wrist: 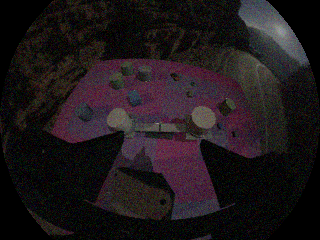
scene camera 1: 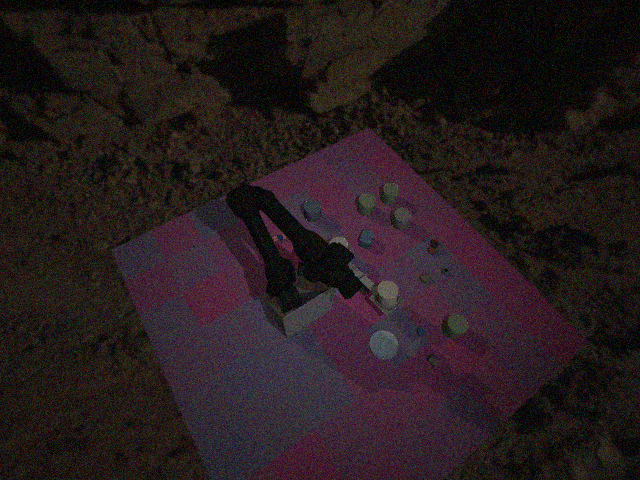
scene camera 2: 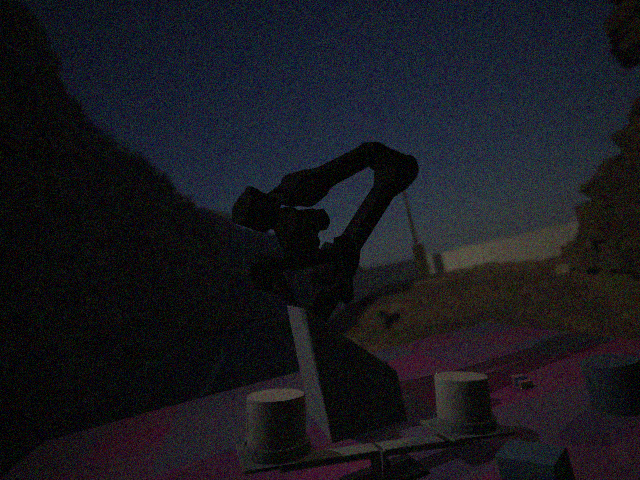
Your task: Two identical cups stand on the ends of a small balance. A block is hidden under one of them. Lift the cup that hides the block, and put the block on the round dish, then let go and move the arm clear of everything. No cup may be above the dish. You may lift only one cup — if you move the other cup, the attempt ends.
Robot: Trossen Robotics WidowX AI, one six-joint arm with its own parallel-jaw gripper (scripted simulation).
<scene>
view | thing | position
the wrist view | my gripper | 163,140
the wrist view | small balance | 136,127
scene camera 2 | my gripper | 324,296
</scene>
